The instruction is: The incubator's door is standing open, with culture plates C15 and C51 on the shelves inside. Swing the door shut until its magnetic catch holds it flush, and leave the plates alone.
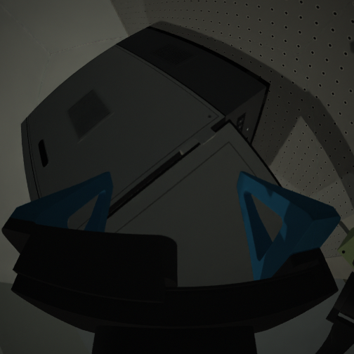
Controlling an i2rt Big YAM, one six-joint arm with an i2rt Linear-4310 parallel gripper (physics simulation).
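Observation:
The incubator (140, 135) is a dark grey box in the upper left and middle, with a dark square patch and a dark slot on its large face. A flat grey panel (200, 200), which looks like its door, fills the space below, seen between the fingers. A narrow dark gap with small light parts runs along the edge where the panel meets the body. How far the door stands open is hard to tell. My gripper (174, 178) is open, its blue fingers apart and empty in front of the panel; contact cannot be made out. Plates C15 and C51 do not show.
A perforated board (300, 55) lies beyond the incubator at the upper right. A green part (347, 251) shows at the right edge, with a black object (344, 302) below it. A pale surface (30, 30) is at the upper left.

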